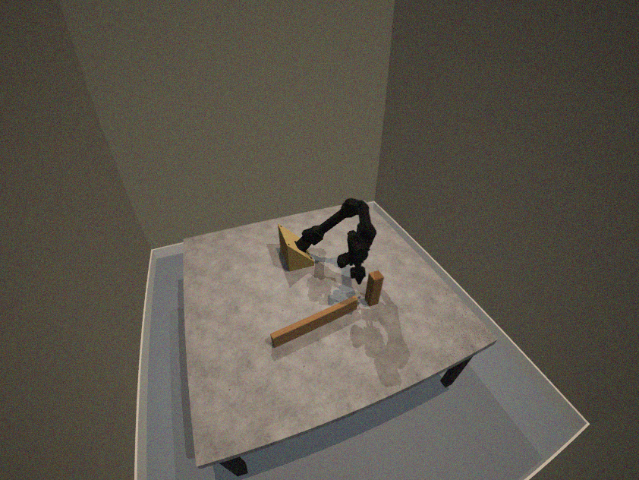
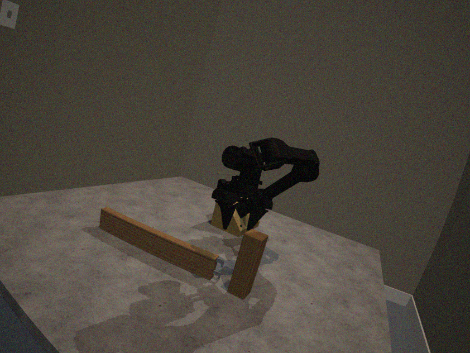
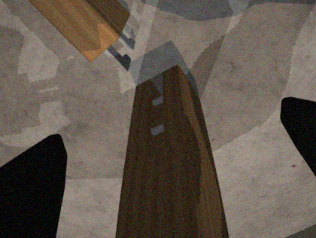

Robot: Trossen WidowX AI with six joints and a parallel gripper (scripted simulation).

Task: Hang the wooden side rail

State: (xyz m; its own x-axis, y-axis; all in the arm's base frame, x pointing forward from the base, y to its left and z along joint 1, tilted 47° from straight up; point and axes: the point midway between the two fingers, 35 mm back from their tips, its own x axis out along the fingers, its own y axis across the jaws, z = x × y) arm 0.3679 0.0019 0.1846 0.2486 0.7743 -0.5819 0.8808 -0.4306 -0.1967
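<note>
Now: the headboard post 60 mm to the left of my gripper tip, 60 mm below it and 40 mm ahead of it.
</note>
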